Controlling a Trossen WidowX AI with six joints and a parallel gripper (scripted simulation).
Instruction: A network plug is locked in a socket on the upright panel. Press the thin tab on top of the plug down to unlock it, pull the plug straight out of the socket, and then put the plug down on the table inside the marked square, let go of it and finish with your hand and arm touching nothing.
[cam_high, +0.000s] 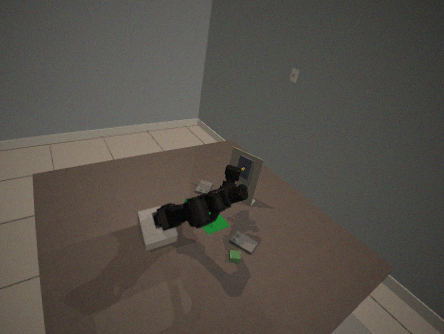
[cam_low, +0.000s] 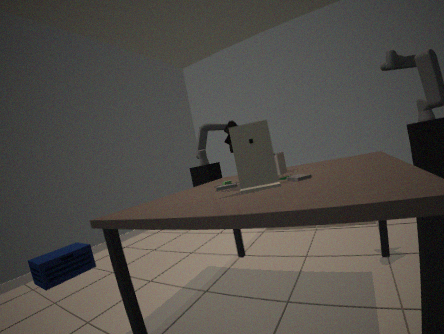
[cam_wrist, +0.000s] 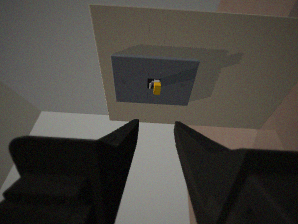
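Now: gripper tip 80 mm short of the network plug and 40 mm to the right of it. From my gripper tip the other things lie so: green marked square 200 mm below, 120 mm behind, 50 mm to the right; then grey panel 100 mm ahead, 80 mm below, 50 mm to the left; then green cube 270 mm to the right, 190 mm below, 140 mm behind.
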